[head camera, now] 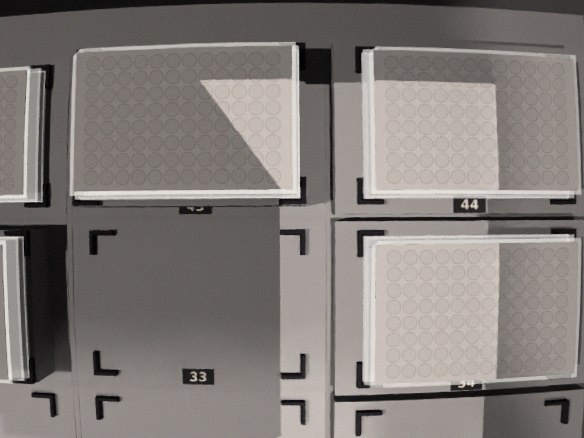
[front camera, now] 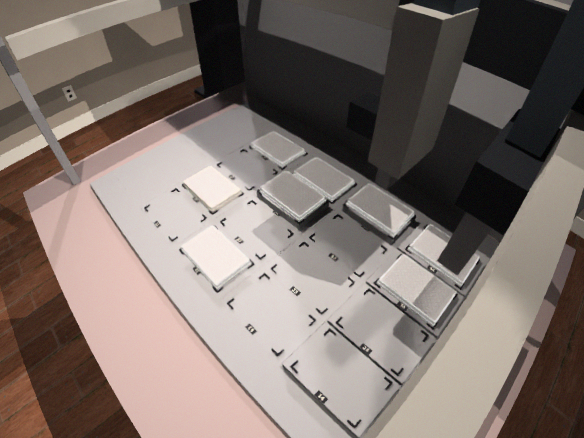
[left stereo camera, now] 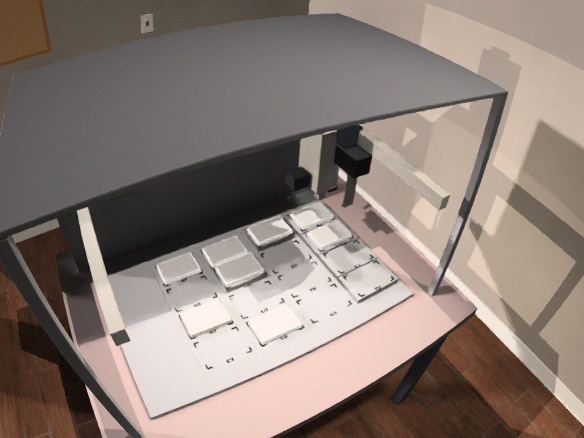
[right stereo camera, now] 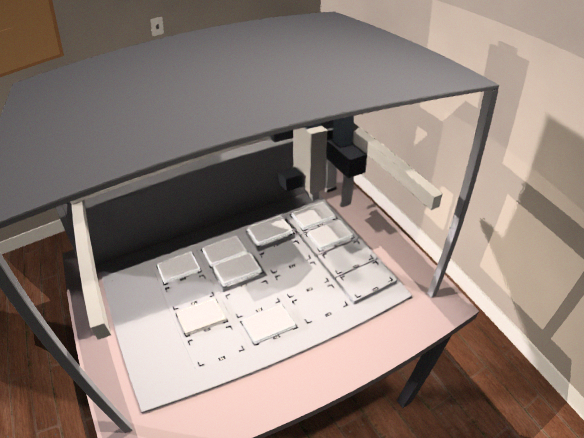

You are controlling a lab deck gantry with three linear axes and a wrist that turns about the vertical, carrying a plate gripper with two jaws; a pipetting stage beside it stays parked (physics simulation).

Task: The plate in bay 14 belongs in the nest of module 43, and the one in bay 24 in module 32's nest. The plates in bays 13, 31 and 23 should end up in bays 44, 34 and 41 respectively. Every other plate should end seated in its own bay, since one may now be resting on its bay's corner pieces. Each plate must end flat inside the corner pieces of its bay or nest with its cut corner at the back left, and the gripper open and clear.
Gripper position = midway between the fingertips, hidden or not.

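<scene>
Through the head camera I see a plate [head camera: 206, 120]. The front camera gives me my gripper [front camera: 460, 249], along with a plate [front camera: 298, 199] and a plate [front camera: 278, 149]. My gripper also appears in the left stereo camera view [left stereo camera: 339, 197], and the right stereo camera view [right stereo camera: 338, 197] has the gripper too.
</scene>
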